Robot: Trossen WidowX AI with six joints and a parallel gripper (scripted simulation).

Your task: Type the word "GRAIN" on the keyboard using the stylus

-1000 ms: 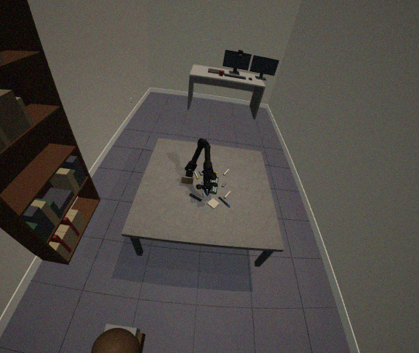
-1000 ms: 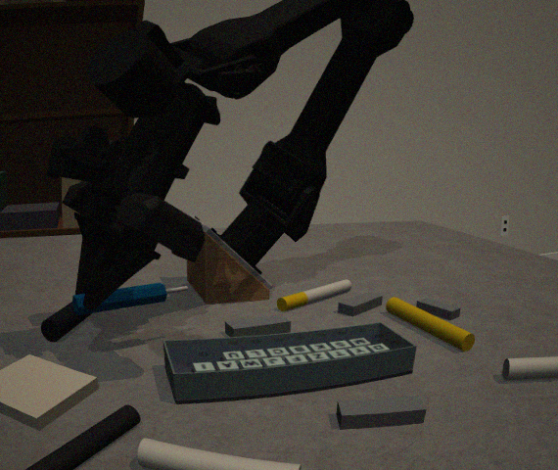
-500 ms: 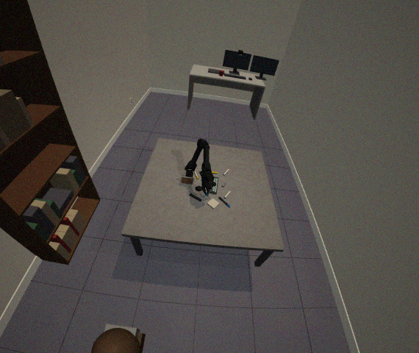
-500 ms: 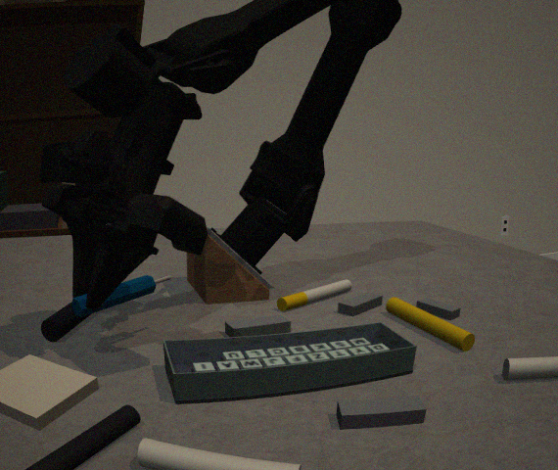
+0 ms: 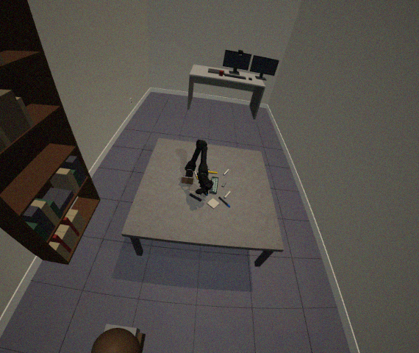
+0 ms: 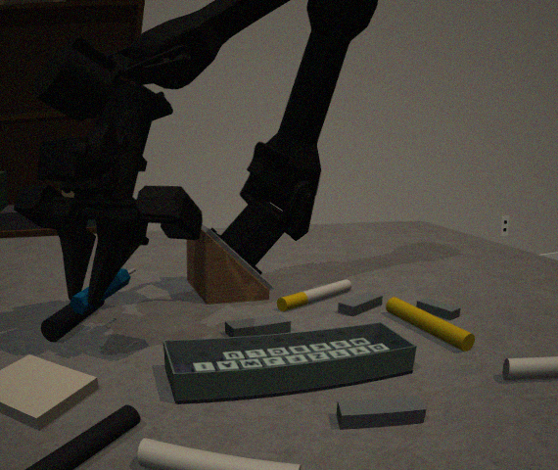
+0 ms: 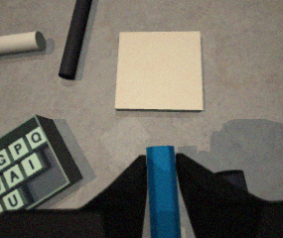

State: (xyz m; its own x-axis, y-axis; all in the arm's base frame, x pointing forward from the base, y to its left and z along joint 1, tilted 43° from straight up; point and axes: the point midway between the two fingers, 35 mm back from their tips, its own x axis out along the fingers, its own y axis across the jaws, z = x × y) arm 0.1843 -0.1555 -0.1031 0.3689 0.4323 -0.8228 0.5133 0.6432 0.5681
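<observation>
My gripper tip is 60 mm past the blue stylus and 40 mm to the right of it. Round my gripper tip: cream pad (70 mm ahead, 50 mm to the right, 50 mm below); black cylinder (100 mm behind, 20 mm to the right, 40 mm below); thin grey tip (90 mm behind, 50 mm to the left).
</observation>
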